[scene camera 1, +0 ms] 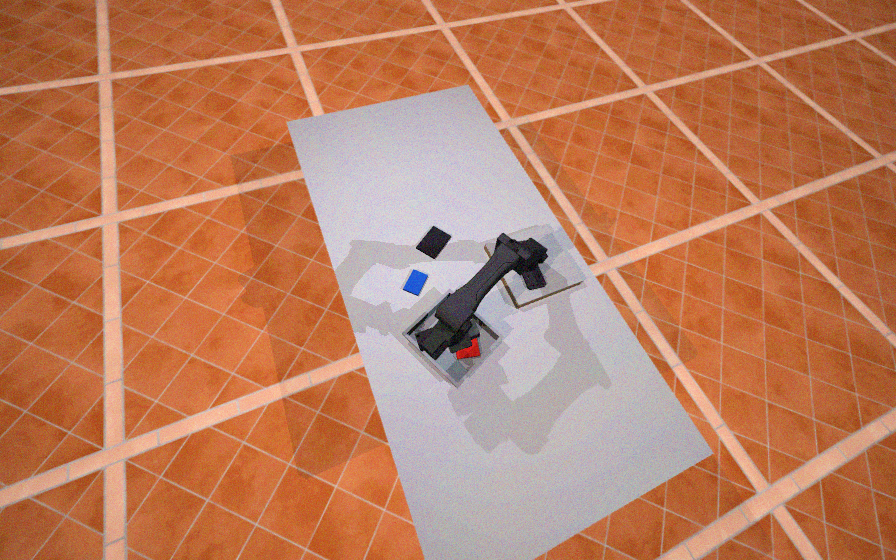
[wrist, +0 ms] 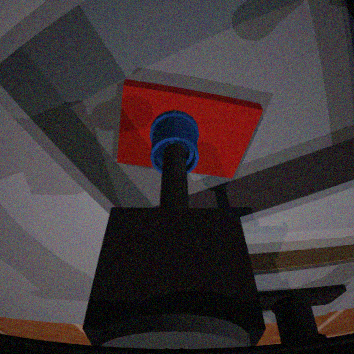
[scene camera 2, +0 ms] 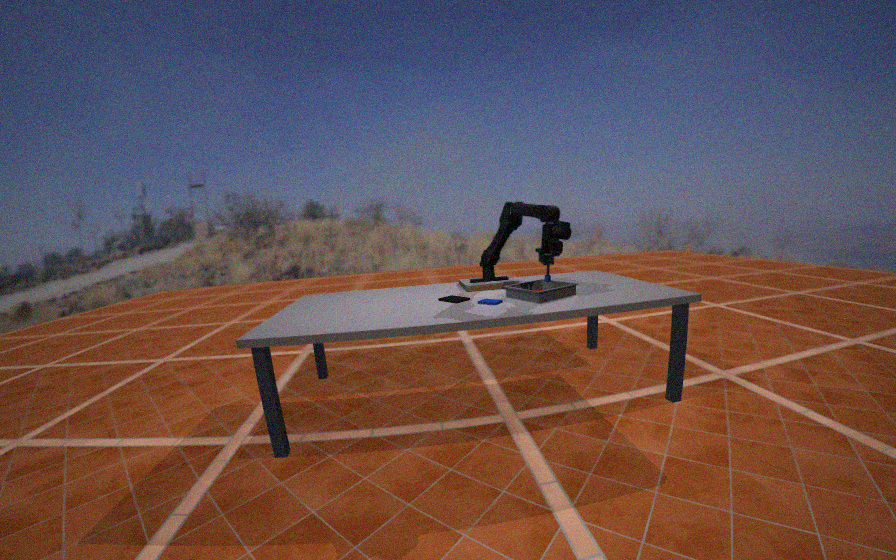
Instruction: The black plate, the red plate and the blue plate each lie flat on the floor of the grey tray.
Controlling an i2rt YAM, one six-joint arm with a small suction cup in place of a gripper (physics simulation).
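Frame: origin at the arm's base, x ahead, y left, z up, level; centimetres.
Where they show: end effector, tool point: (wrist: 174, 133) (scene camera 2: 547, 281); arm's base, origin of the base link: (wrist: 288, 296) (scene camera 2: 489, 280).
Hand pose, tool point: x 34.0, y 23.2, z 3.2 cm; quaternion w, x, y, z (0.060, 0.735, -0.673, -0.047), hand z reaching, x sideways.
Things, the pixels of their centre, and the offset from my tool point. Level surfaces: height alone.
- red plate, body centre: (wrist: 184, 133) (scene camera 1: 465, 341) dz -5.5, dx -3.9, dy -1.3 cm
- grey tray, body centre: (wrist: 219, 102) (scene camera 1: 452, 337) (scene camera 2: 540, 290) dz -3.9, dx +0.2, dy -3.3 cm
- black plate, body centre: (scene camera 1: 433, 242) (scene camera 2: 454, 299) dz -5.9, dx -2.9, dy -42.0 cm
- blue plate, body centre: (scene camera 1: 415, 282) (scene camera 2: 490, 301) dz -5.9, dx +7.6, dy -26.7 cm
- long grey table, its level: dz -6.4 cm
The red plate (scene camera 1: 469, 350) (wrist: 218, 133) lies flat on the floor of the grey tray (scene camera 1: 457, 370) (scene camera 2: 539, 295) (wrist: 288, 63). My blue suction cup (wrist: 174, 140) (scene camera 2: 548, 276) hangs a little above the plate's middle, apart from it, and holds nothing. In scene camera 1 the arm hides the cup and part of the tray. The black plate (scene camera 1: 434, 242) (scene camera 2: 454, 299) and the blue plate (scene camera 1: 416, 281) (scene camera 2: 490, 301) lie flat on the table, outside the tray, on its far left side.
The arm's base stands on a wood-edged mount (scene camera 1: 569, 273) (scene camera 2: 487, 285) beside the tray. Everything rests on a long grey table (scene camera 1: 418, 156) (scene camera 2: 363, 311) over an orange tiled floor.
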